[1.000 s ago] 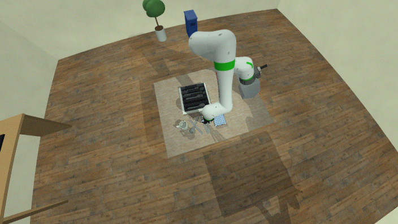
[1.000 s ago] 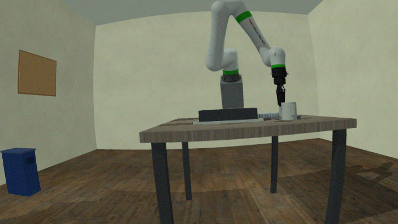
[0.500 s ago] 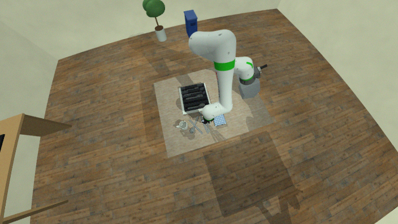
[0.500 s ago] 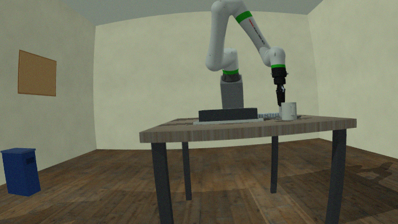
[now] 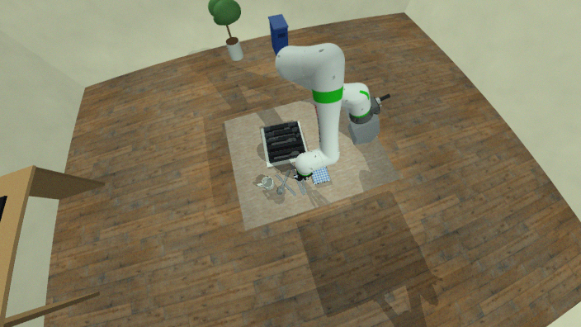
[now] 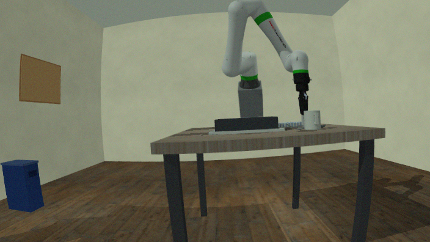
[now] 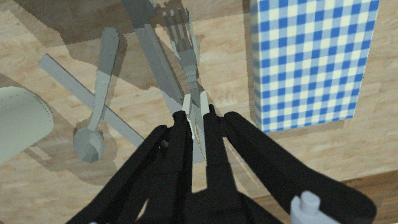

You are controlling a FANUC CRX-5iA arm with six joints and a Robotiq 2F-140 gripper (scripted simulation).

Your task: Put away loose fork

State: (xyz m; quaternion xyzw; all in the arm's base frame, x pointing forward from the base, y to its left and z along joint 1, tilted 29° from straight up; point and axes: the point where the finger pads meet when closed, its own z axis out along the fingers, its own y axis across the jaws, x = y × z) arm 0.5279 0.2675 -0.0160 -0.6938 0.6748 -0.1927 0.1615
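The cutlery tray is 330 mm to the right of my hand, 60 mm ahead of it and 20 mm above it. From my hand the other things lie so: white mug 250 mm ahead, 30 mm to the right.
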